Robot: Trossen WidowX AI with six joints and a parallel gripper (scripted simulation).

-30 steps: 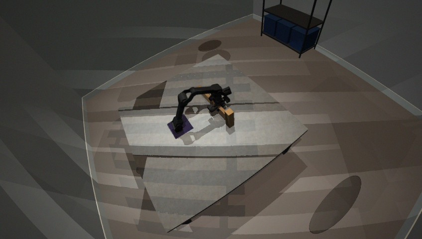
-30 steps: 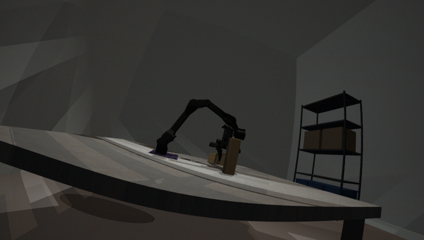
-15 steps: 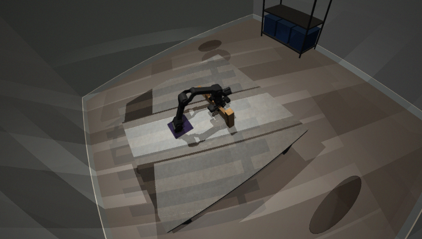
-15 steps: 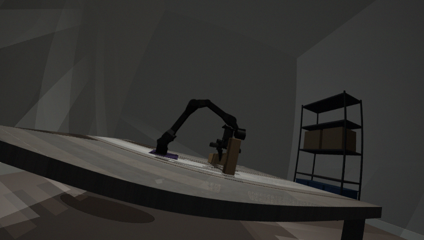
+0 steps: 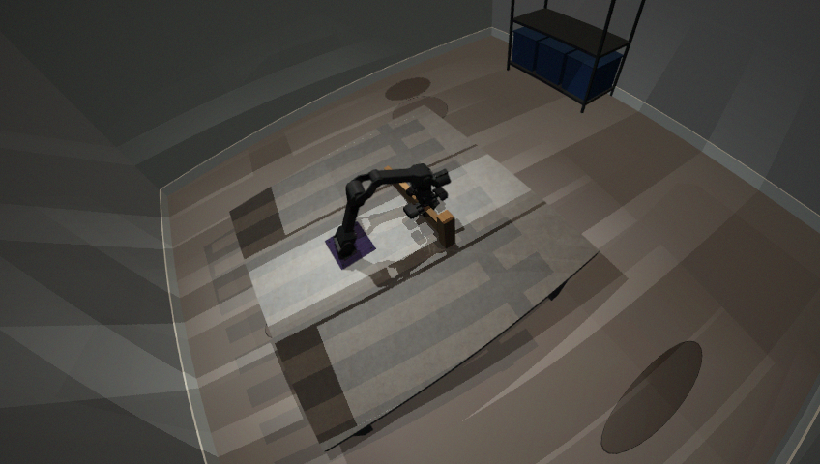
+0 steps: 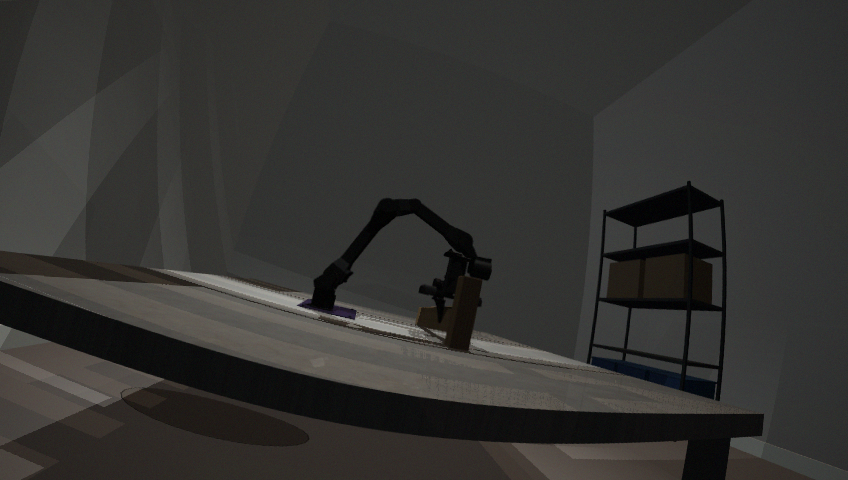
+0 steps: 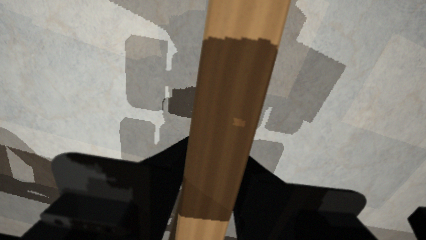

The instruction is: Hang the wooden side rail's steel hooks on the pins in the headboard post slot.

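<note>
The wooden headboard post is 140 mm to the right of my gripper tip, 40 mm above it and 10 mm behind it.
</note>
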